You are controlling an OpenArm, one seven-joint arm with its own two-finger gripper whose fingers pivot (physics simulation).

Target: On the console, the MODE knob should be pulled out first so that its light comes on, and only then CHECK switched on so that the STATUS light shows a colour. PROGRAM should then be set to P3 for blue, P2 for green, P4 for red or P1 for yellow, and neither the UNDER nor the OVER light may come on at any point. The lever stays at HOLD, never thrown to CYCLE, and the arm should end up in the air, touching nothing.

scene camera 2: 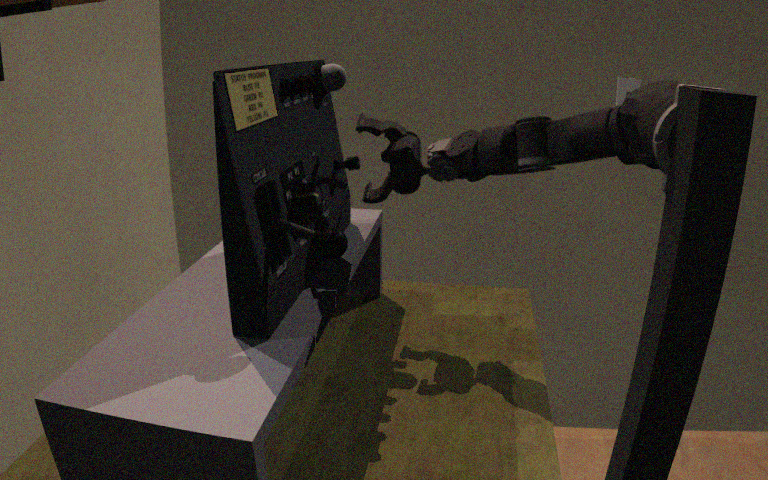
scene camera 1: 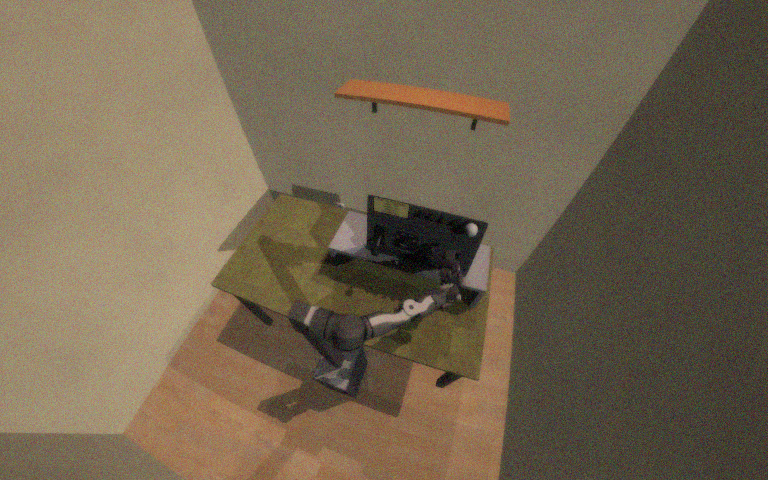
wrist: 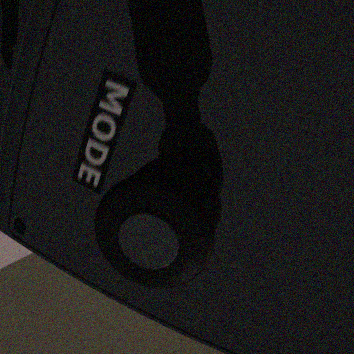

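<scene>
The dark console stands upright. The MODE knob sticks out near its right edge, beside the MODE label in the wrist view. My gripper is open, its fingertips just in front of the knob, one above and one below its height in scene camera 2; contact is not seen. The lever's ball juts out low beside the slot. A white dome at the top right shows no colour. The row of small windows looks dark. CHECK and PROGRAM settings are too dark to read.
A yellow chart is on the console's upper left. The console stands on a pale raised base on the olive table. An orange shelf is on the wall above.
</scene>
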